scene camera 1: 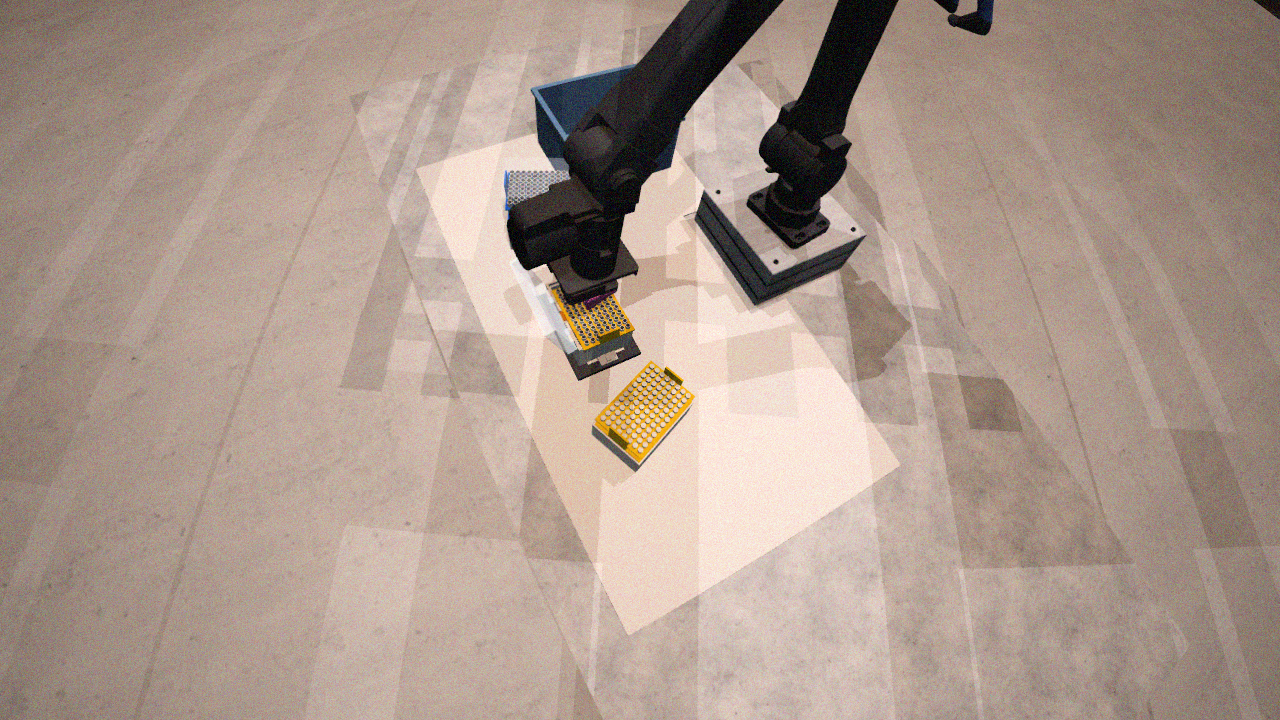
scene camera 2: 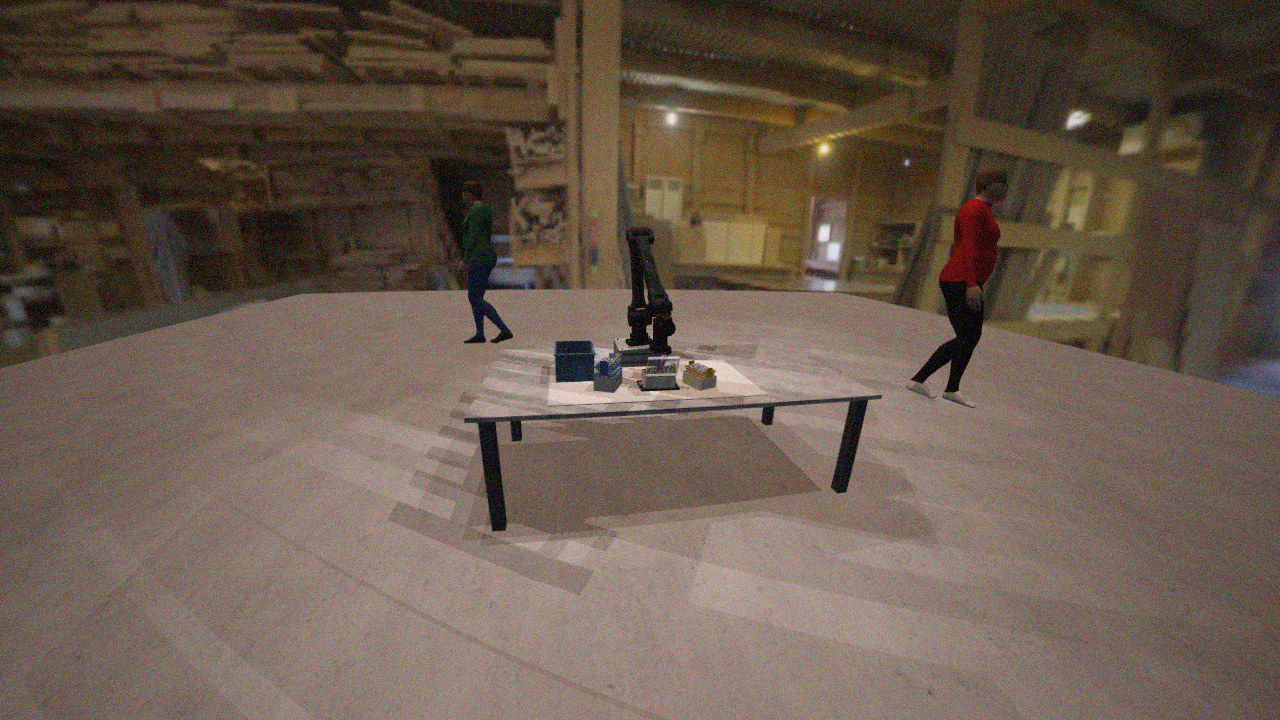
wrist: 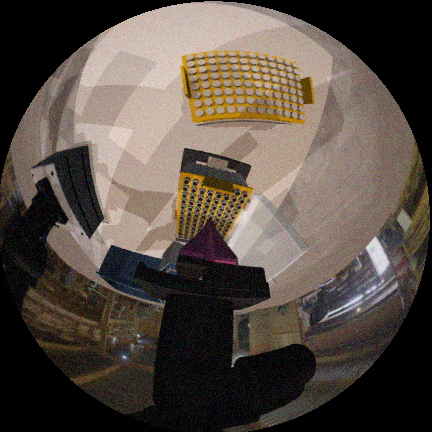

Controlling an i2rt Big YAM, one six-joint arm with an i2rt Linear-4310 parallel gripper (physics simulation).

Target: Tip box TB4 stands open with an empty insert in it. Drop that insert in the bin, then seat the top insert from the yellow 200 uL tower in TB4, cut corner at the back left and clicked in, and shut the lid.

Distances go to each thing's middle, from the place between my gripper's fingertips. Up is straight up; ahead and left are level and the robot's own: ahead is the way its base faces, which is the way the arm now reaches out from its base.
Labels:
Now: hand 6 cm short of the clear lid point(scene camera 1: 542, 305), 4 cm below it and 1 cm to the left of it. From my hand the other things lie so: yellow tip box point(scene camera 1: 648, 405) (17 cm to the left, 2 cm ahead, 1 cm below); then blue bin point(scene camera 1: 560, 105) (31 cm to the right, 23 cm behind, 1 cm below).

